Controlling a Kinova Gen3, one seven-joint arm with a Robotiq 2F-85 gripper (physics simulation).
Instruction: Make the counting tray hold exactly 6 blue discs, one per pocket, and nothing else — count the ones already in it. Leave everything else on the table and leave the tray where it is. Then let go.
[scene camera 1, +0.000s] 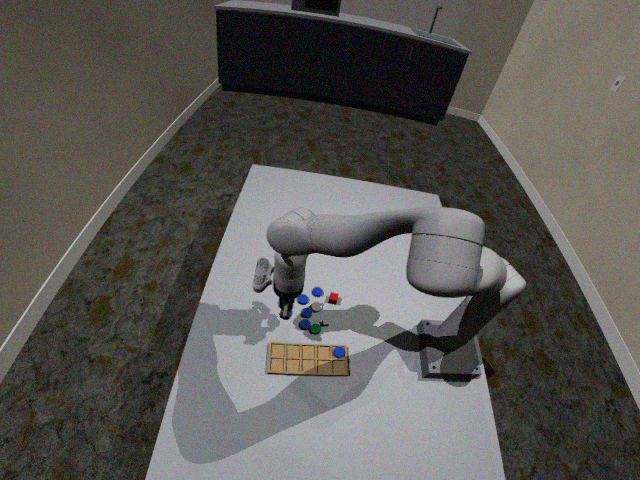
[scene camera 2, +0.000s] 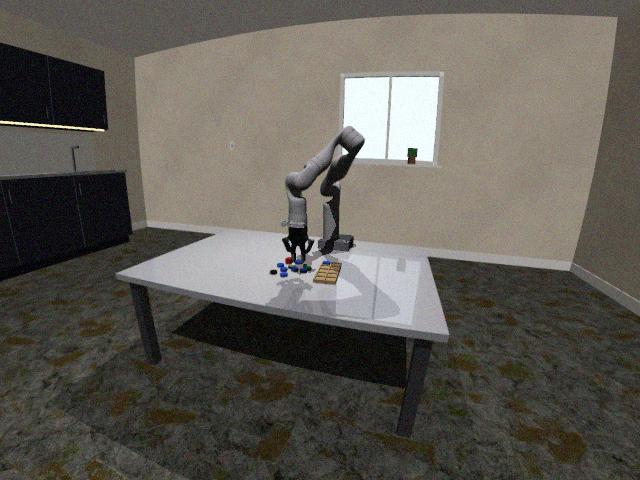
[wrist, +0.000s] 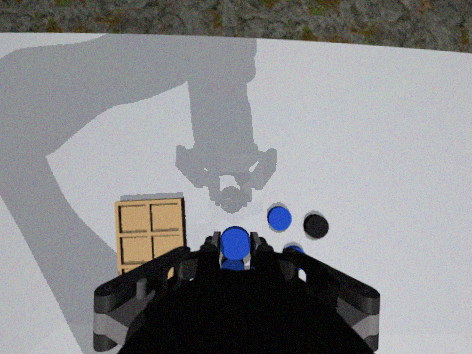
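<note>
My gripper (scene camera 1: 284, 315) (scene camera 2: 298, 259) (wrist: 235, 240) is shut on a blue disc and holds it above the table, left of the loose discs in scene camera 1. The held blue disc (wrist: 235, 242) faces the wrist camera. The tan counting tray (scene camera 1: 277, 351) (scene camera 2: 320, 279) (wrist: 134, 217) has two rows of pockets. One blue disc (scene camera 1: 338, 351) (scene camera 2: 326, 262) sits in its upper right pocket in scene camera 1; the other pockets look empty. Several loose blue discs, including one disc (scene camera 1: 317, 291) and another (scene camera 1: 305, 323), lie beyond the tray. The gripper partly hides some.
A green disc (scene camera 1: 314, 328), a pale grey disc (scene camera 1: 316, 306), a small dark piece (scene camera 1: 323, 323) and a red cube (scene camera 1: 333, 297) lie among or beside the blue discs. A black disc (scene camera 2: 273, 271) (wrist: 316, 226) lies at the group's outer edge. The arm's base stands at the right in scene camera 1.
</note>
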